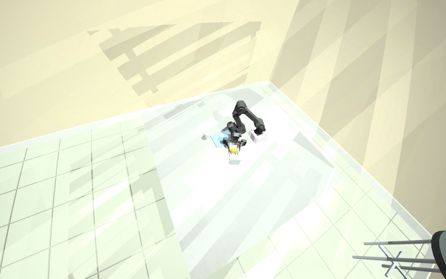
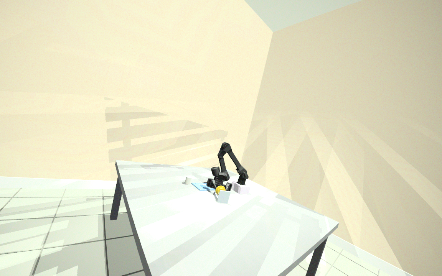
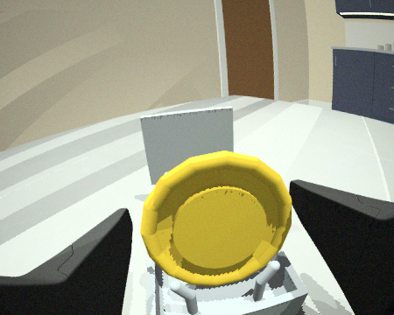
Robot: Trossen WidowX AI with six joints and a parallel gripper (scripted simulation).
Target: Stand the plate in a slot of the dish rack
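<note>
My gripper tip is now 10 mm to the left of the yellow plate and 10 mm above it. From my gripper tip the other things lie so: grey dish rack: 30 mm below, 20 mm to the left, 10 mm ahead; then blue utensil: 180 mm to the right, 90 mm behind, 50 mm below.
</note>
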